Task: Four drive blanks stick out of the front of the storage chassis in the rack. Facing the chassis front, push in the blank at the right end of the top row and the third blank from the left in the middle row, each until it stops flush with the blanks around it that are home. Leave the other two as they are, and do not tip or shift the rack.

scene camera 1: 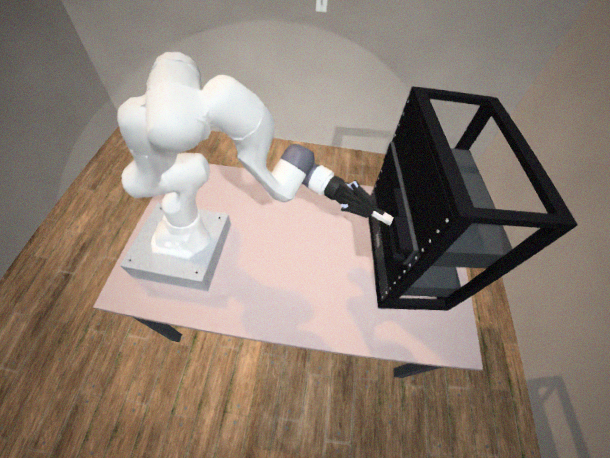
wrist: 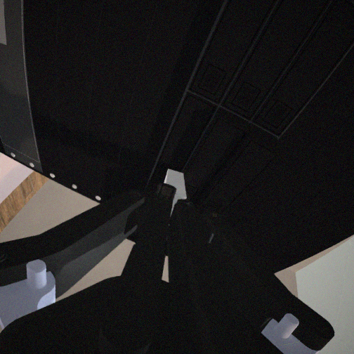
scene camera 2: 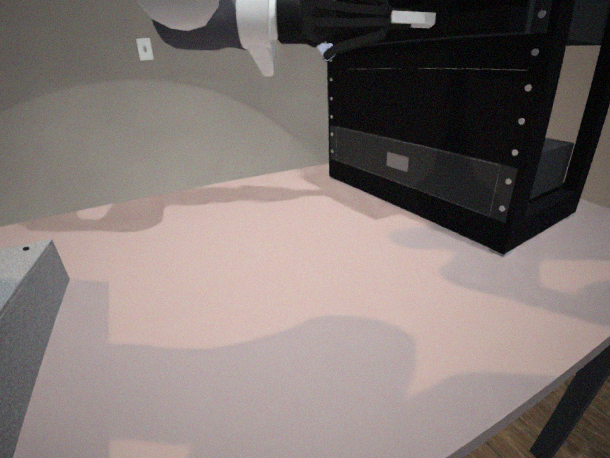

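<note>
The black rack (scene camera 1: 520, 218) (scene camera 2: 425, 210) stands upright on the table. The storage chassis front is very dark; its grey edge (scene camera 1: 404, 195) shows in scene camera 1. In the wrist view several long blanks (wrist: 210, 77) show as faint outlines with square marks, and thin lines part the rows. Which blanks stick out, and by how much, is too dark to tell. My gripper (scene camera 1: 383, 218) (scene camera 2: 414, 19) (wrist: 171, 183) is shut and empty. Its pale tips are at the chassis front, over the lower edge of the outlined blanks in the wrist view. Whether they touch a blank is unclear; the fingers hide part of the front.
A grey panel (scene camera 2: 450, 172) (wrist: 15, 100) with a pale label (scene camera 2: 397, 161) sits low in the rack. Rack posts with pale screw dots flank the front. The arm's grey base block (scene camera 1: 165, 275) stands at the other end of the pink table top (scene camera 1: 280, 260) (scene camera 2: 240, 280).
</note>
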